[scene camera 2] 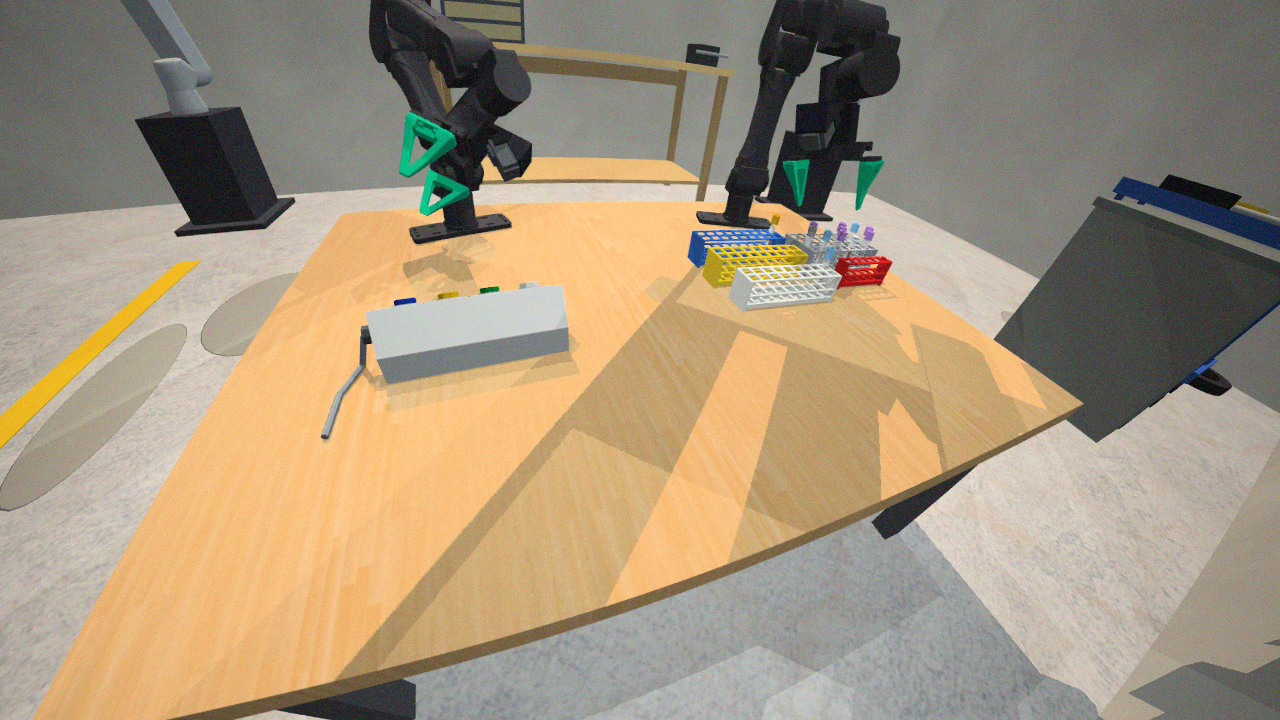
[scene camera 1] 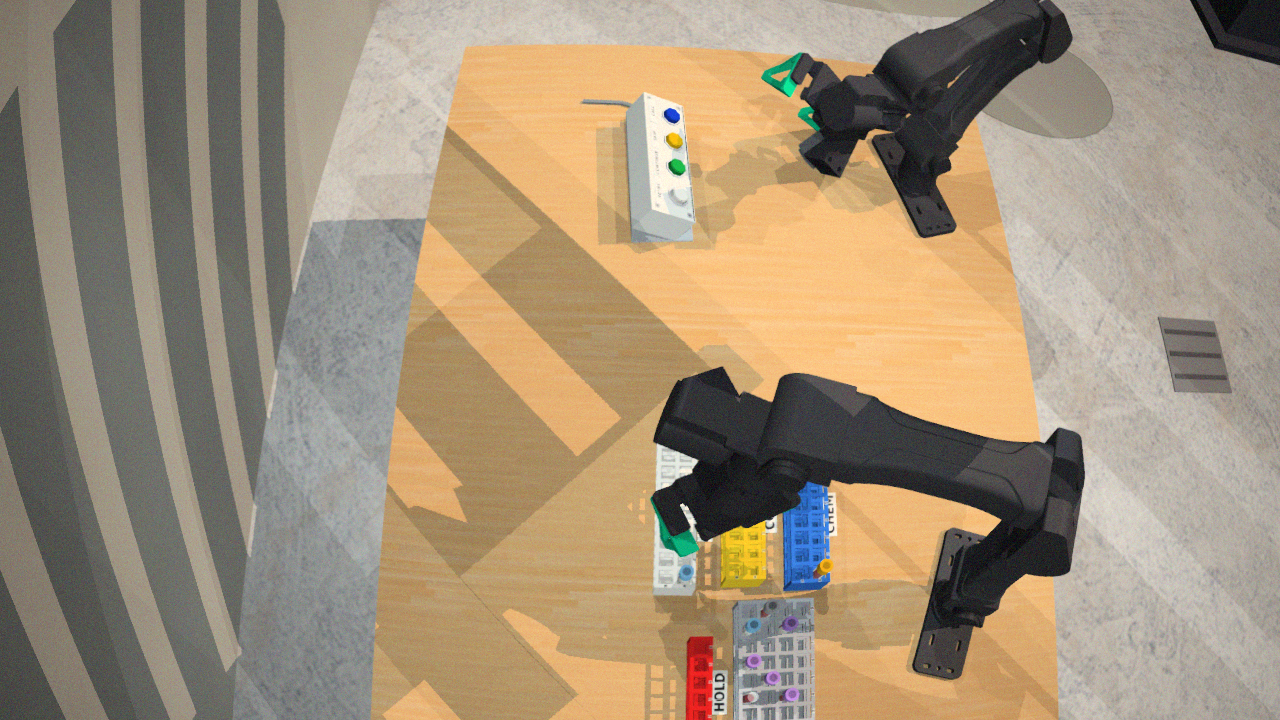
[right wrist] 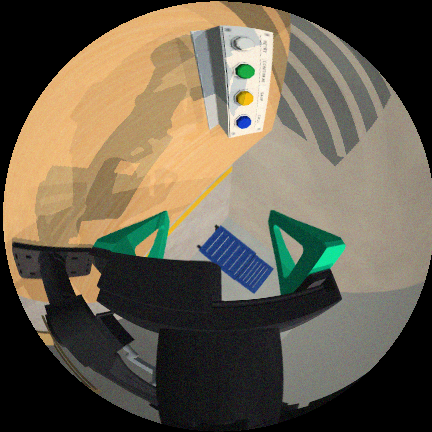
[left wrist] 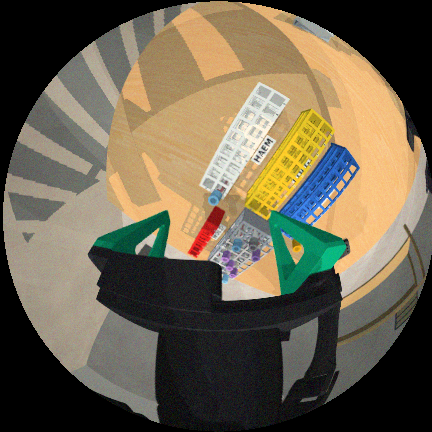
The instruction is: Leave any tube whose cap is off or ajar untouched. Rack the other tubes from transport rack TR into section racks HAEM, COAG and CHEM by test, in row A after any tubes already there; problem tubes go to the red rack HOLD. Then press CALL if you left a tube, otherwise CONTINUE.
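Seen in the pictures: left gripper, fingertip midpoint: (scene camera 2: 827, 207) (scene camera 1: 704, 526) (left wrist: 219, 215); right gripper, fingertip midpoint: (scene camera 2: 414, 196) (scene camera 1: 781, 94) (right wrist: 218, 215); left arm's base at its link origin: (scene camera 2: 734, 222) (scene camera 1: 952, 604); right arm's base at its link origin: (scene camera 2: 462, 229) (scene camera 1: 913, 184) (right wrist: 50, 261).
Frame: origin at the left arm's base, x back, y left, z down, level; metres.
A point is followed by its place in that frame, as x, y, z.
Transport rack TR (scene camera 1: 801, 603) {-0.210, 0.056, -0.043} (left wrist: 256, 219) {-0.258, 0.067, -0.032} is grey and holds several purple-capped tubes, a light-blue-capped tube (scene camera 1: 753, 625) {-0.263, 0.106, -0.094} (left wrist: 237, 245) {-0.266, 0.098, -0.092} and a dark-topped tube (left wrist: 254, 243) {-0.253, 0.071, -0.091}. A pale-topped tube (scene camera 1: 750, 696) {-0.239, 0.187, -0.083} has an unclear cap. White HAEM (scene camera 1: 673, 587) {-0.362, 0.082, -0.057} has a light-blue-capped tube (scene camera 1: 686, 573) {-0.353, 0.069, -0.094} (left wrist: 214, 198) {-0.354, 0.062, -0.094} at its near end. Yellow COAG (scene camera 1: 742, 580) {-0.287, 0.049, -0.048} stands beside blue CHEM (scene camera 1: 791, 576) {-0.233, 0.030, -0.056}, whose end holds a gold-capped tube (scene camera 1: 825, 565) {-0.203, 0.016, -0.094} (left wrist: 297, 246) {-0.206, 0.012, -0.095}. Red HOLD (scene camera 1: 699, 646) {-0.309, 0.136, -0.008} (left wrist: 216, 216) {-0.312, 0.129, -0.032} is beside TR. My left gripper (scene camera 2: 829, 204) {-0.352, 0.028, -0.162} (left wrist: 219, 215) {-0.352, 0.028, -0.162} is open, empty, above the racks. My right gripper (scene camera 2: 414, 189) {-0.413, -0.602, -0.143} (right wrist: 218, 215) {-0.413, -0.602, -0.143} is open and empty.
The button box (scene camera 1: 660, 218) {-0.525, -0.386, -0.060} (scene camera 2: 465, 324) {-0.593, -0.488, -0.058} stands away from the racks, with blue (right wrist: 244, 122) {-0.561, -0.568, -0.069}, yellow (right wrist: 244, 98) {-0.542, -0.522, -0.068}, green (right wrist: 245, 71) {-0.526, -0.476, -0.069} and white (right wrist: 244, 43) {-0.508, -0.430, -0.068} buttons. Its cable (scene camera 2: 341, 394) {-0.663, -0.619, -0.006} lies on the table. The left arm spans above part of the section racks in scene camera 1.
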